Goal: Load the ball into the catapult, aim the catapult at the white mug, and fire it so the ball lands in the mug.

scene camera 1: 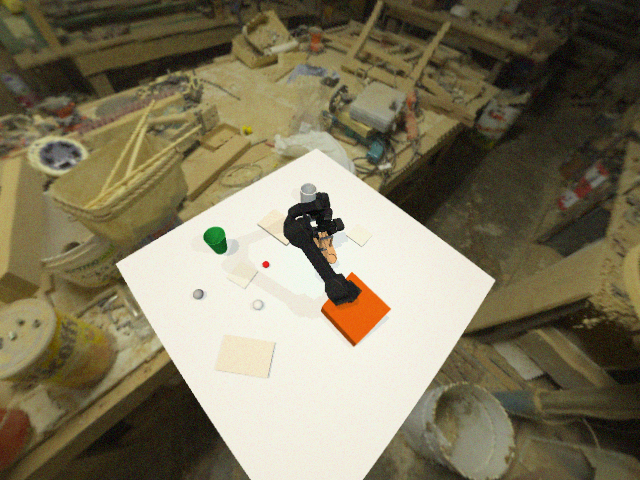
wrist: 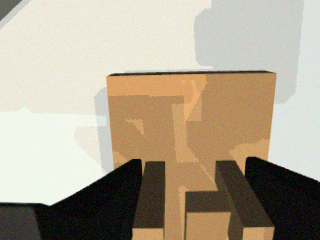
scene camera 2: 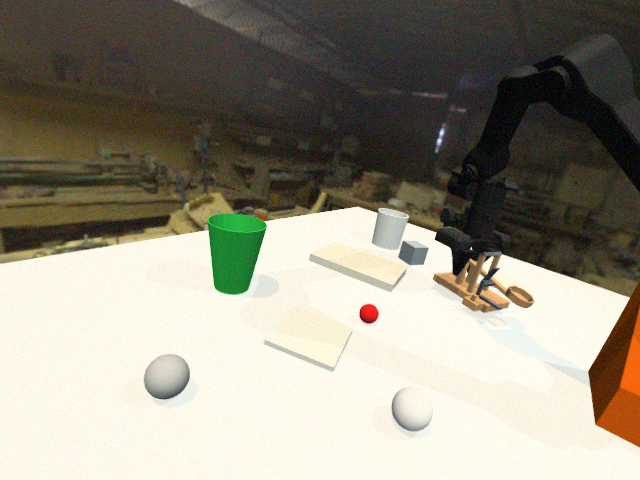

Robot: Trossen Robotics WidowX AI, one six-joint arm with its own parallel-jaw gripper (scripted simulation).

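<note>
My gripper (scene camera 2: 462, 274) is visible, and the wrist view also shows my gripper (wrist: 193, 167). A white mug (scene camera 2: 390, 226) is in view; in the wrist view the white mug is out of frame. A green cup (scene camera 2: 235, 240) is visible; the green cup is out of frame in the wrist view. A white ball (scene camera 2: 411, 407) and a grey ball (scene camera 2: 167, 375) are in view as well.
</note>
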